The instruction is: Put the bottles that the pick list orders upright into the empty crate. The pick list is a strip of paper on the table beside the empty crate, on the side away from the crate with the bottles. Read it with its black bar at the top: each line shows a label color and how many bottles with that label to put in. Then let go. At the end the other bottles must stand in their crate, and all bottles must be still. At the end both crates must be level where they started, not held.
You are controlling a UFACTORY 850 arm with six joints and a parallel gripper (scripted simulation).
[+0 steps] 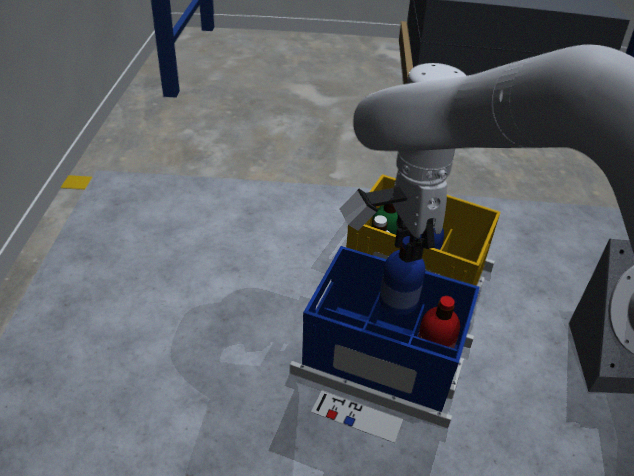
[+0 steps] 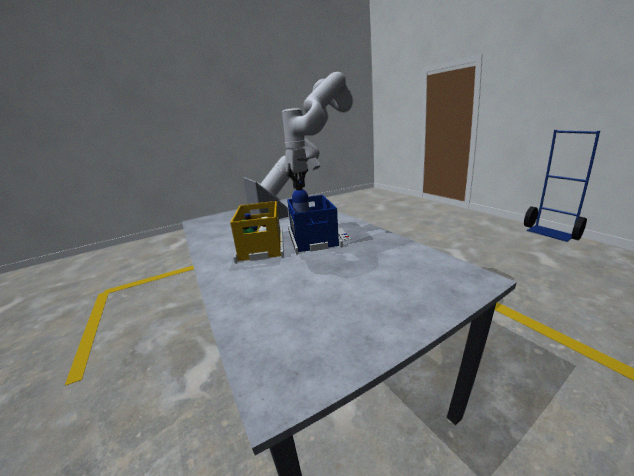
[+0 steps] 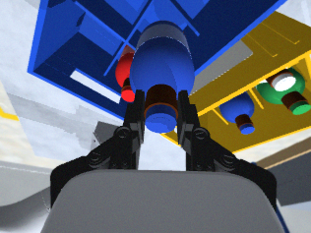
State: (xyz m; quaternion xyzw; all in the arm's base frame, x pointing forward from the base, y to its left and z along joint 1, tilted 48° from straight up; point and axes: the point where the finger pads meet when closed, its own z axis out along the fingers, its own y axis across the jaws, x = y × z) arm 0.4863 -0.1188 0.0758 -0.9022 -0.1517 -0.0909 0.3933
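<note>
The blue crate is 2 cm ahead of my hand, 4 cm to the left of it and 19 cm below it. From my hand the other things lie so: white-capped bottle (3 cm ahead, 19 cm to the right, 19 cm below); yellow crate (7 cm behind, 20 cm to the right, 19 cm below); red-label bottle (8 cm behind, 3 cm to the left, 19 cm below).
</note>
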